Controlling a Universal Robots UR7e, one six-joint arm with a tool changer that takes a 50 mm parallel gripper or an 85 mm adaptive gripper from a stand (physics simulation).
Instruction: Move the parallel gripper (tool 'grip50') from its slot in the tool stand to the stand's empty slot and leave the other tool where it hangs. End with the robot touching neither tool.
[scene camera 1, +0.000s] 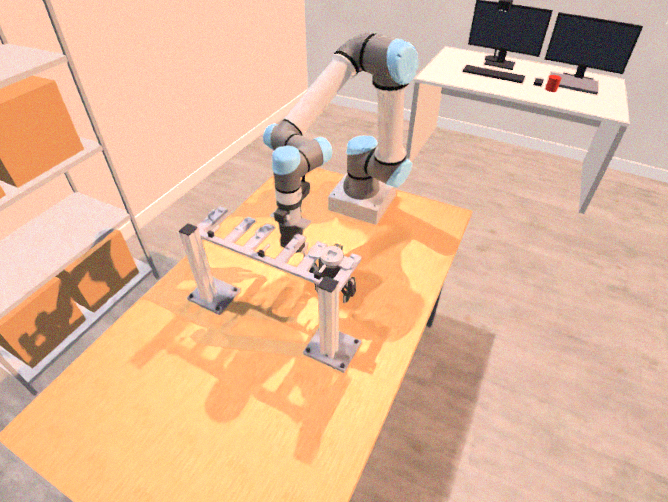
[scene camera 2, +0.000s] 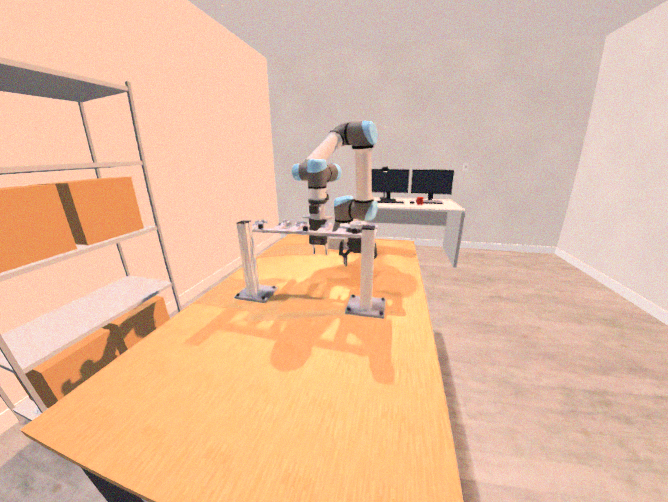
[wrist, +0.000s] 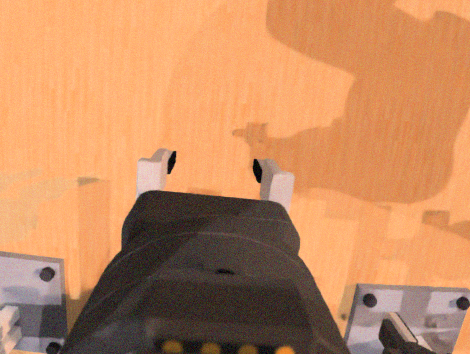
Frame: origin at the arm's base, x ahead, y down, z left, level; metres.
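Seen in the pictures: arm's base, origin of the base link: (scene camera 1: 361, 188).
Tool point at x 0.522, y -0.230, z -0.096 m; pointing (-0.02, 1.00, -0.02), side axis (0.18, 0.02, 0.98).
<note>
Pixels of each thing's top centre, then the offset from my tool point to it. "spot": a spot on its surface instead.
- tool stand's crossbar, surface spot: (scene camera 1: 283, 265) spot: dx +0.178, dy +0.029, dz +0.049 m
- left slot's prong, surface spot: (scene camera 1: 240, 231) spot: dx +0.084, dy +0.029, dz -0.129 m
- middle slot's prong, surface spot: (scene camera 1: 262, 234) spot: dx +0.077, dy +0.029, dz -0.060 m
- left post, surface spot: (scene camera 1: 200, 267) (scene camera 2: 250, 257) spot: dx +0.172, dy +0.132, dz -0.240 m
- right post, surface spot: (scene camera 1: 328, 323) (scene camera 2: 369, 267) spot: dx +0.255, dy +0.130, dz +0.202 m
- left plate, surface spot: (wrist: 37, 287) spot: dx +0.114, dy +0.299, dz -0.205 m
- right plate, surface spot: (wrist: 425, 300) spot: dx +0.169, dy +0.299, dz +0.219 m
The parallel gripper (scene camera 2: 320, 251) (wrist: 215, 166) is mounted on the arm's wrist, fingers down and apart, with nothing between them. Its black body (scene camera 1: 291, 235) is close to the middle slot, on the robot-base side; the exact gap and height are hard to tell. The tool stand's crossbar (scene camera 1: 283, 265) (scene camera 2: 334, 233) carries three pairs of prongs. The left slot's prong (scene camera 1: 240, 231) and its pair hold no tool; the middle slot's prong (scene camera 1: 262, 234) and its pair hold none. The adaptive gripper (scene camera 1: 327, 268) (scene camera 2: 351, 248) hangs in the right slot, its finger (wrist: 392, 336) showing at lower right.
The left post (scene camera 1: 200, 267) (scene camera 2: 248, 261) and right post (scene camera 1: 328, 323) (scene camera 2: 367, 269) stand on bolted base plates. The left plate (wrist: 37, 287) and right plate (wrist: 425, 300) flank the tool below. The robot's base (scene camera 1: 359, 205) is behind the stand. A shelf and a desk are farther off.
</note>
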